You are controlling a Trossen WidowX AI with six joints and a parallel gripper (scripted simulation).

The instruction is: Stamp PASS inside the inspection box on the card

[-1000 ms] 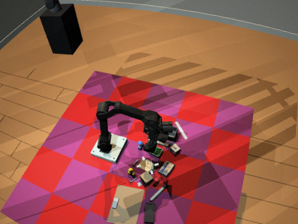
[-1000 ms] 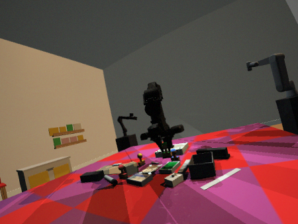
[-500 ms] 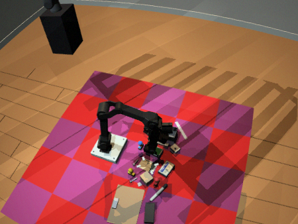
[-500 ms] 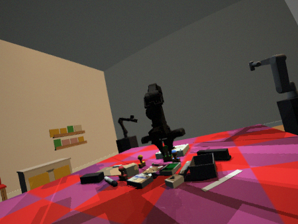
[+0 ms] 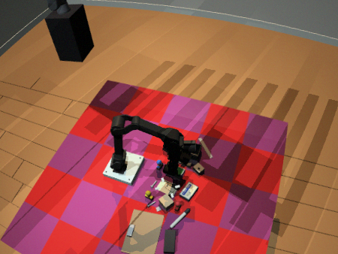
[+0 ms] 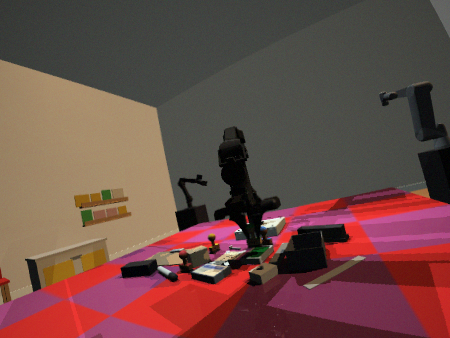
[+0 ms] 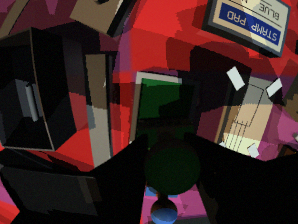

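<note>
Now: gripper tip 50 mm above the green ink pad. Also, from my gripper tip: green-knobbed stamp right at my gripper tip; then white card 20 mm behind, 100 mm to the right, 60 mm below; then blue-knobbed stamp 90 mm behind, 10 mm to the left, 40 mm below.
</note>
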